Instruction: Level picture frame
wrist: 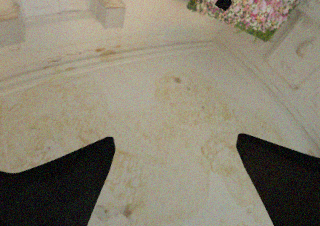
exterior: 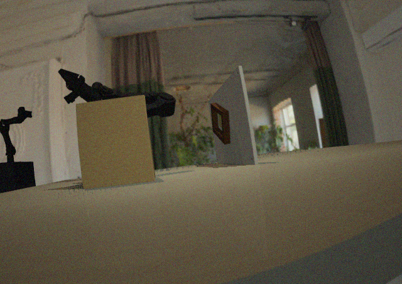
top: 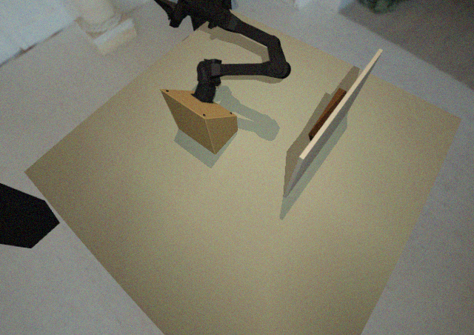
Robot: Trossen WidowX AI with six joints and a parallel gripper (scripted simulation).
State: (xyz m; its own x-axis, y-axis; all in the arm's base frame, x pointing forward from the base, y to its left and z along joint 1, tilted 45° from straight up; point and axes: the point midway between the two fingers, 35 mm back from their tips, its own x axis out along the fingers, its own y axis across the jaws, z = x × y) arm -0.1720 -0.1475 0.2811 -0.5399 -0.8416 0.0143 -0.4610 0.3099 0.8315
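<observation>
My gripper tip is 63 cm short of the brown picture frame, 12 cm to the right of it and 27 cm above it. From my gripper tip the other things lie so: white wall panel: 64 cm ahead, 10 cm to the left, 29 cm below.
</observation>
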